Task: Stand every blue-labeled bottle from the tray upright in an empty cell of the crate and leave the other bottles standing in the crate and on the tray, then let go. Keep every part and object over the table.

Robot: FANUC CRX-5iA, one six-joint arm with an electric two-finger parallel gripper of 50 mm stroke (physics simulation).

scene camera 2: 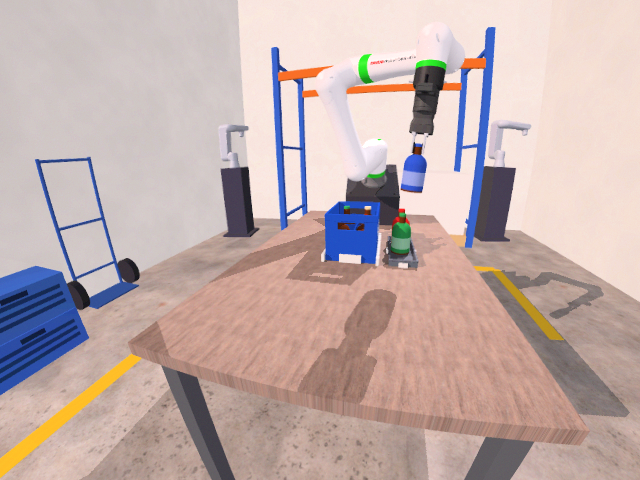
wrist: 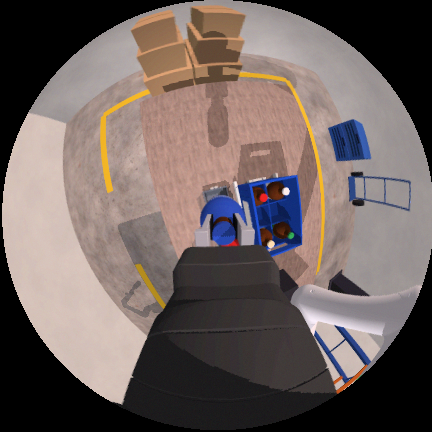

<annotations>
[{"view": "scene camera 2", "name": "gripper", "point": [416, 153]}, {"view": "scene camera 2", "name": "blue-labeled bottle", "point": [414, 171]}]
</annotations>
